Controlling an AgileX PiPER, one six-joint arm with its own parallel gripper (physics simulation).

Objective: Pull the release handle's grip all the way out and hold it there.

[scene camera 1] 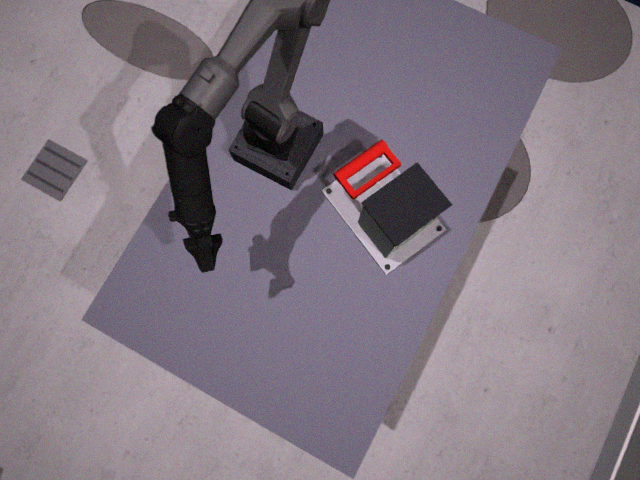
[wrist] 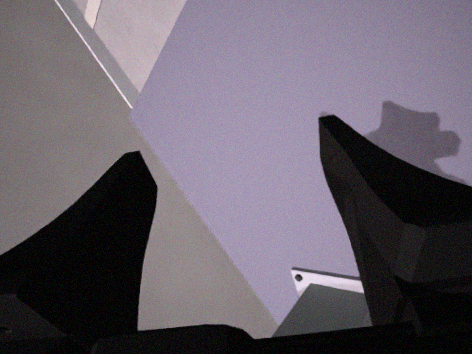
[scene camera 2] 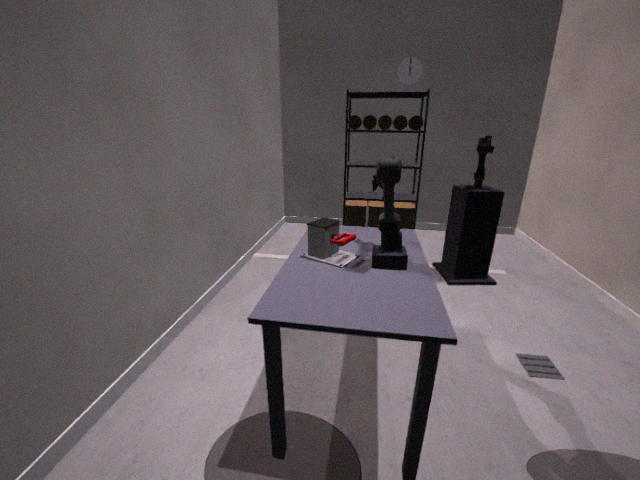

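The release handle's red rectangular grip [scene camera 1: 361, 161] [scene camera 2: 353, 237] stands out from the dark-topped grey housing [scene camera 1: 407, 201] [scene camera 2: 322, 240] on the side facing the arm's base. The housing stands on a white plate [scene camera 1: 353, 222] [scene camera 2: 341, 258] with dark bolts. In the wrist view, a corner of the plate [wrist: 327, 281] and part of the housing [wrist: 330, 307] show at the bottom; the grip does not show there. My gripper [scene camera 1: 207, 266] [scene camera 2: 375, 184] [wrist: 231, 154] is open and empty. It hangs high, well to the left of the grip in scene camera 1, touching nothing.
The arm's base block [scene camera 1: 258, 162] [scene camera 2: 389, 258] is bolted to the purple-grey table [scene camera 1: 248, 351] [scene camera 2: 351, 304], close beside the grip. A black pedestal [scene camera 2: 473, 232] with a small dark arm [scene camera 2: 481, 165] stands right of the table. A shelf rack [scene camera 2: 387, 95] stands against the back wall.
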